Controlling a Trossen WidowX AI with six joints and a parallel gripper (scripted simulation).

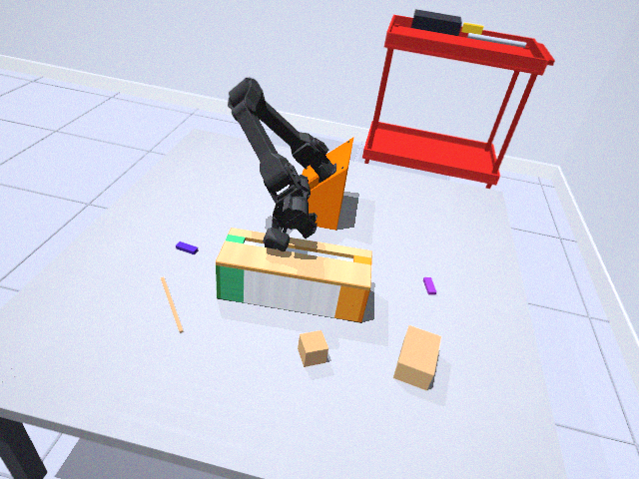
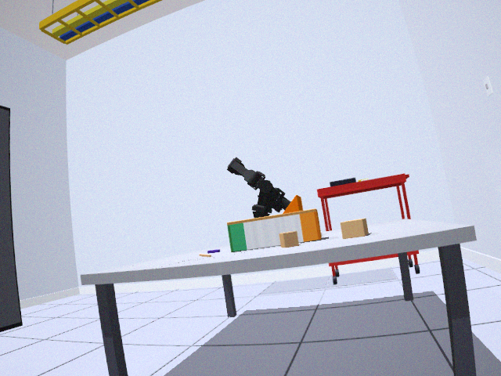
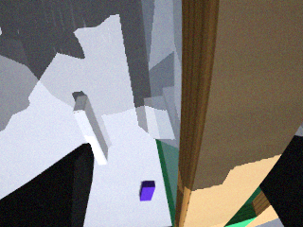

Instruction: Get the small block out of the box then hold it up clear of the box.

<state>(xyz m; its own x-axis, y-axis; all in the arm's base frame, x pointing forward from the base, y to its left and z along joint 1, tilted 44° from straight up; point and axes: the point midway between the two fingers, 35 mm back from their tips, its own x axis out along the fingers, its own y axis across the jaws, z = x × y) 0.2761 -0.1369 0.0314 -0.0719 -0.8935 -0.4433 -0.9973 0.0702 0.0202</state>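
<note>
My gripper tip is now 60 mm short of the small tan block and 20 mm to the left of it. The rest, counted from my gripper tip: thin wooden stick (180 mm ahead, 220 mm to the right, 90 mm below).
</note>
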